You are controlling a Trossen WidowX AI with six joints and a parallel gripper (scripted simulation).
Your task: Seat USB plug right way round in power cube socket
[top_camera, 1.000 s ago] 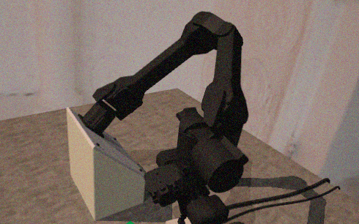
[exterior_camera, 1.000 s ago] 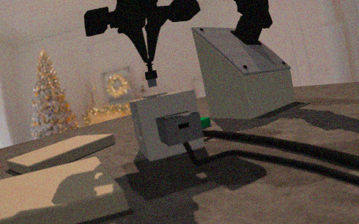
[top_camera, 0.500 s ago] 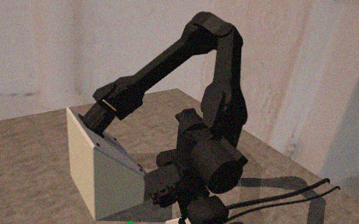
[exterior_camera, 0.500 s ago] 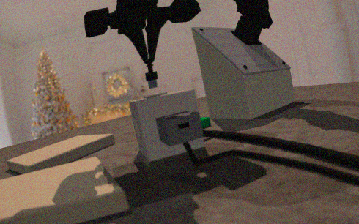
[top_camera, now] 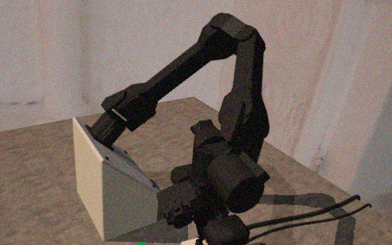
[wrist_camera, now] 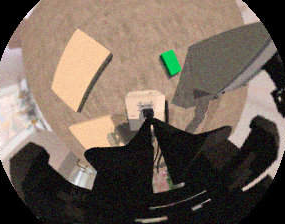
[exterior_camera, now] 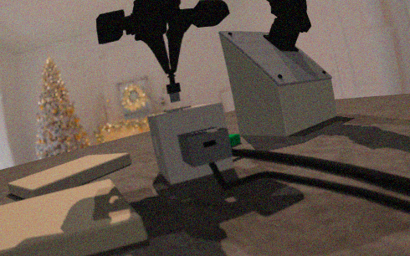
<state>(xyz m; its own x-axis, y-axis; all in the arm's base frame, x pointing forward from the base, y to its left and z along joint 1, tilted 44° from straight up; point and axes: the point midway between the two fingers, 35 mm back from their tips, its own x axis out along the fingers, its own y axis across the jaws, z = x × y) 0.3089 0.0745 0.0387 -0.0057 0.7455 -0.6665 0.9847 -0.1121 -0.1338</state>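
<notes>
Now: gripper tip 2 cm above the black USB plug. The rest, counted from my gripper tip: green block (12 cm below, 10 cm behind, 8 cm to the right).
</notes>
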